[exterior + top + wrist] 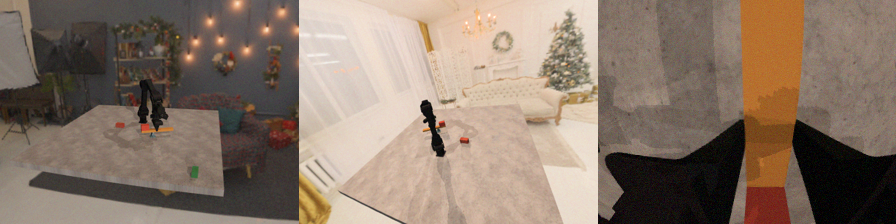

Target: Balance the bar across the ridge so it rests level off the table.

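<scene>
Now: the small teal ridge 1 cm ahead of my gripper tip, 3 cm to the right of it and 3 cm below it. Round my gripper tip: green block 46 cm ahead, 32 cm to the left, 3 cm below; red block 13 cm behind, 34 cm to the right, 3 cm below.
</scene>
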